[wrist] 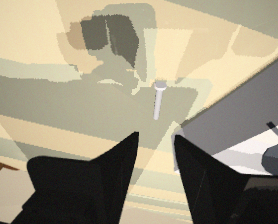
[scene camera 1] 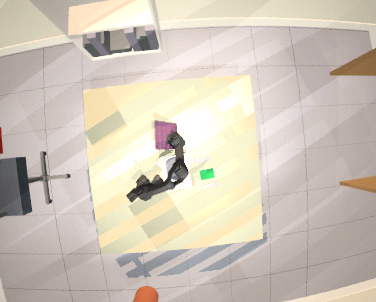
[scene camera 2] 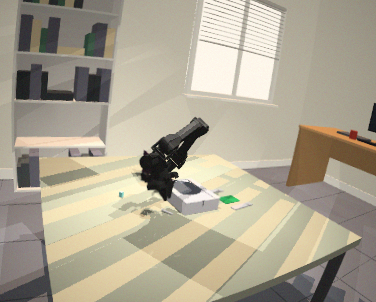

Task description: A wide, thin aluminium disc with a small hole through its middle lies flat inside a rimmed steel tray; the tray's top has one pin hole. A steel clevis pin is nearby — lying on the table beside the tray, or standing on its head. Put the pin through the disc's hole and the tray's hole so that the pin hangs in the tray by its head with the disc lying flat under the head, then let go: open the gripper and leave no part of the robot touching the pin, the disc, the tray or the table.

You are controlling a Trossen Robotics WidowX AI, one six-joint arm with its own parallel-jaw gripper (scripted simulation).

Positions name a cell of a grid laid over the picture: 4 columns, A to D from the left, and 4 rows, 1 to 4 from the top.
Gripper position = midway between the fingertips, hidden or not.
In view: the gripper (scene camera 2: B3) and a rimmed tray (scene camera 2: C3).
The gripper also shows in the wrist view (wrist: C3).
